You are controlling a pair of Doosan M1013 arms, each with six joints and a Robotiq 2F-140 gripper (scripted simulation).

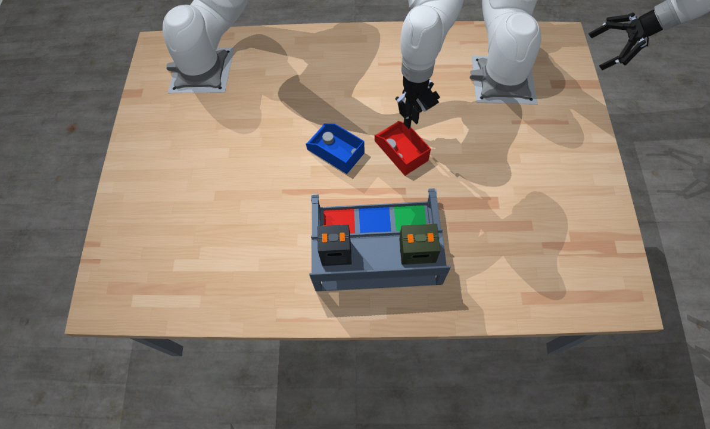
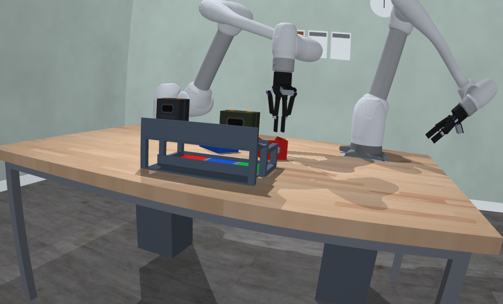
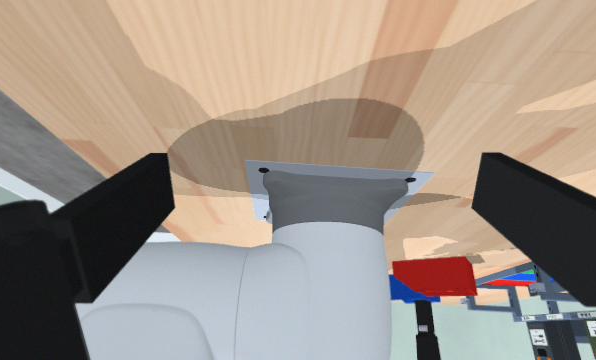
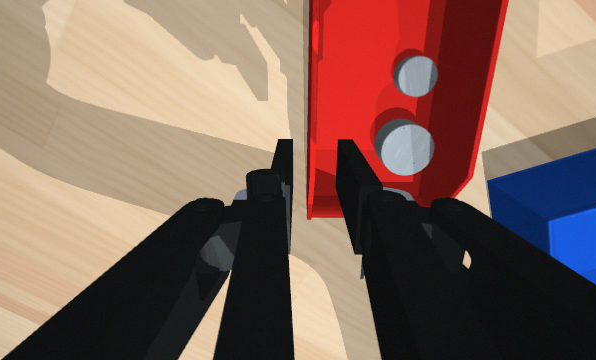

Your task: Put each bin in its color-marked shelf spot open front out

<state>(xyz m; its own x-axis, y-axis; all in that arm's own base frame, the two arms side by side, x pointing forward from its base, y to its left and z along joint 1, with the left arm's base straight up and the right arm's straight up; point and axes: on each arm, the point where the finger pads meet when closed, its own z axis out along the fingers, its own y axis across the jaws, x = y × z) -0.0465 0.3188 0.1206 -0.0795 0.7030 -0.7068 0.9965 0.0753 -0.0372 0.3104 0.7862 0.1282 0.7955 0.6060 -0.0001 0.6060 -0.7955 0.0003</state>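
The red bin is 5 cm ahead of my right hand, 2 cm to the right of it and 9 cm below it. From my right hand the other things lie so: blue bin 6 cm ahead, 25 cm to the right, 9 cm below; then grey shelf 38 cm ahead, 9 cm to the right, 6 cm below.
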